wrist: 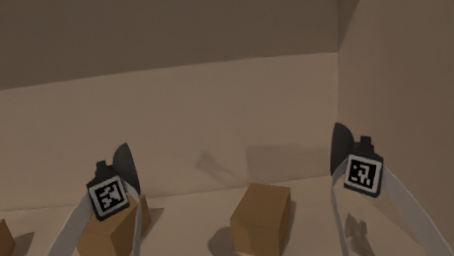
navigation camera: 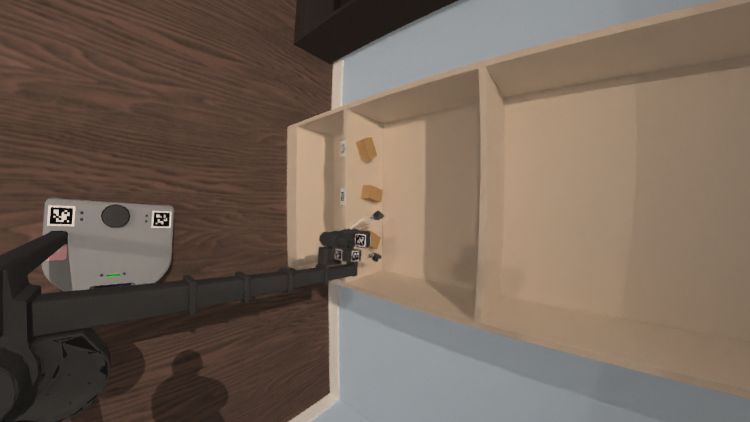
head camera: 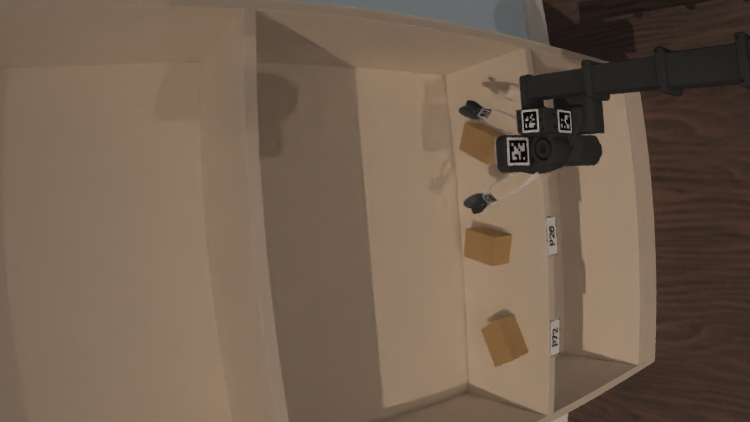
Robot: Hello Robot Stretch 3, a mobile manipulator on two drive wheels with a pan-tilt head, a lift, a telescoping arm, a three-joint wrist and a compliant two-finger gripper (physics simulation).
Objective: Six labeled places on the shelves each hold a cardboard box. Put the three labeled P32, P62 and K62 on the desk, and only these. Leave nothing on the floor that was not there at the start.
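Where they show: gripper, fingertip midpoint: (navigation camera: 380, 236) (head camera: 465, 156); robot's base at its link origin: (navigation camera: 116, 215).
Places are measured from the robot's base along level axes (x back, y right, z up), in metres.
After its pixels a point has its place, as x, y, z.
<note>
My gripper (head camera: 476, 156) {0.017, 0.780, 0.646} (navigation camera: 376, 236) {0.017, 0.780, 0.646} (wrist: 232, 152) {0.017, 0.780, 0.646} is open, inside a shelf compartment. A cardboard box (head camera: 477, 141) {0.051, 0.868, 0.534} (navigation camera: 376, 240) {0.051, 0.895, 0.535} (wrist: 261, 220) stands on the board there, lower than the fingertips in the wrist view and between the two fingers seen from above; the wrist covers part of it, and its label does not show. A second box (head camera: 485, 246) {-0.162, 0.852, 0.534} (navigation camera: 371, 193) {-0.163, 0.837, 0.535} (wrist: 112, 230) stands behind the label P26 (head camera: 551, 235) {-0.137, 0.725, 0.469} (navigation camera: 342, 196) {-0.138, 0.725, 0.467}. A third box (head camera: 503, 341) {-0.353, 0.792, 0.535} (navigation camera: 366, 149) {-0.352, 0.787, 0.532} (wrist: 5, 243) stands turned behind the label P72 (head camera: 554, 336) {-0.342, 0.707, 0.469} (navigation camera: 342, 148) {-0.345, 0.707, 0.464}. Labels P32, P62 and K62 and the desk do not show.
The shelf unit (head camera: 647, 262) {-0.251, 0.717, 0.053} (navigation camera: 292, 199) {-0.124, 0.728, 0.062} has a side wall close on the gripper's right in the wrist view. A higher shelf board (head camera: 264, 262) {-0.118, 0.729, 1.046} (navigation camera: 479, 194) {-0.173, 0.991, 0.966} runs above. My arm (head camera: 629, 76) {0.101, 0.359, 0.753} (navigation camera: 157, 301) {0.101, 0.061, 0.759} reaches in from my base (navigation camera: 123, 241) {0.079, 0.024, 0.160}. Dark furniture (navigation camera: 367, 26) {-1.050, 0.833, 0.434} stands beyond.
</note>
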